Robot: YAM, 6 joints.
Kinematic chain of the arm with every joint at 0, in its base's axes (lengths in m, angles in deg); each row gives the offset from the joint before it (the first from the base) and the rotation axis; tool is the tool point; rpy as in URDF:
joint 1: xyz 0 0 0.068 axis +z
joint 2: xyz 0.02 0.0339 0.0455 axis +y
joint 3: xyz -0.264 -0.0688 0 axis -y
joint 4: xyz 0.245 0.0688 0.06 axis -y
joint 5: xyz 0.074 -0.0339 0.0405 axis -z
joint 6: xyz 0.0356 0 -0.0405 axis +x
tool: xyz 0 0 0 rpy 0 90 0
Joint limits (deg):
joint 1: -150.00..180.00
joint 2: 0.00..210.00
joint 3: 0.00..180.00
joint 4: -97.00..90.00
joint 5: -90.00..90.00
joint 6: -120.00..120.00
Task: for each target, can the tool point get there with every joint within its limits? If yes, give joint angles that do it. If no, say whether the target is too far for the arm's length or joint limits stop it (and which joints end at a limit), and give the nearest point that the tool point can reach.
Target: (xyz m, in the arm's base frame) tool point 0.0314 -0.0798 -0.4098
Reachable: no: joint limits stop it (at a limit: joint 2) | nearest point 0.0401 -0.1020 -0.3526 | short by 0.062 m
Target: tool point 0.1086 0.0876 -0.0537
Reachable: yes | joints 52.90 148.58 34.16 -23.57 71.80 30.97
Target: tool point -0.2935 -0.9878 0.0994
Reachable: no: too far | nearest point -0.1839 -0.6190 0.1048 | short by 0.385 m
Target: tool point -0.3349 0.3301 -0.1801
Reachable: yes | joints 139.38 193.52 144.78 -50.56 66.15 10.46
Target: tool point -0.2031 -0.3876 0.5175
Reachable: yes | joints -117.14 111.15 128.08 -1.51 6.38 80.00
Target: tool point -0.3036 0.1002 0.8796
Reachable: no: too far | nearest point -0.2355 0.0777 0.6963 | short by 0.197 m
